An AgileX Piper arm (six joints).
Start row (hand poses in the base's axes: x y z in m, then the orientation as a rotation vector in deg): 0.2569 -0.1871 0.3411 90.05 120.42 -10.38
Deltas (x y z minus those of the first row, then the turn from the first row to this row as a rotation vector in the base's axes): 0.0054 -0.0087 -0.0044 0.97 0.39 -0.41; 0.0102 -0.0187 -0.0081 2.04 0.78 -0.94; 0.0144 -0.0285 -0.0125 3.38 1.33 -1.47; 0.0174 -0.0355 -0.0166 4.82 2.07 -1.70; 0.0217 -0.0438 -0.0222 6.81 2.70 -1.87; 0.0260 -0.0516 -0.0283 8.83 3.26 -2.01; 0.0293 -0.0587 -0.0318 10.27 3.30 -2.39; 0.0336 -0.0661 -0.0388 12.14 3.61 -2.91; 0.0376 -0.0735 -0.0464 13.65 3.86 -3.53; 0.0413 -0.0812 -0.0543 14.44 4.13 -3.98; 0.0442 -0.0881 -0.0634 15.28 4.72 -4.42; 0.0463 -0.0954 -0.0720 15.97 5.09 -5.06; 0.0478 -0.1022 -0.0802 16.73 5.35 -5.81; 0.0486 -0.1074 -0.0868 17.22 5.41 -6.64; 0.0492 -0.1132 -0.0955 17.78 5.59 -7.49; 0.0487 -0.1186 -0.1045 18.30 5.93 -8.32; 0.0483 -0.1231 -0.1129 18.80 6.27 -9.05; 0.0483 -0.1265 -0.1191 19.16 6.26 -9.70; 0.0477 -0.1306 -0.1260 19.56 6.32 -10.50
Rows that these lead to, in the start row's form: 0.2623 -0.1958 0.3367 91.14 120.80 -9.85; 0.2671 -0.2058 0.3330 92.42 121.12 -9.25; 0.2713 -0.2156 0.3286 93.90 121.66 -8.49; 0.2743 -0.2226 0.3245 95.15 122.60 -7.67; 0.2786 -0.2309 0.3189 96.63 123.71 -6.14; 0.2829 -0.2387 0.3128 98.07 124.78 -4.48; 0.2862 -0.2458 0.3093 99.32 125.03 -3.09; 0.2905 -0.2532 0.3023 101.03 125.50 -1.48; 0.2945 -0.2606 0.2947 102.63 125.71 -0.24; 0.2982 -0.2683 0.2868 103.65 125.82 0.26; 0.3011 -0.2752 0.2777 104.77 126.20 0.55; 0.3032 -0.2825 0.2691 105.98 126.18 0.79; 0.3047 -0.2893 0.2609 107.31 126.00 1.16; 0.3055 -0.2945 0.2543 108.53 125.50 1.37; 0.3061 -0.3003 0.2456 109.85 125.08 1.55; 0.3056 -0.3057 0.2366 111.16 124.79 1.56; 0.3052 -0.3102 0.2282 112.35 124.57 1.58; 0.3052 -0.3136 0.2220 113.27 124.09 1.76; 0.3046 -0.3177 0.2151 114.40 123.54 1.88
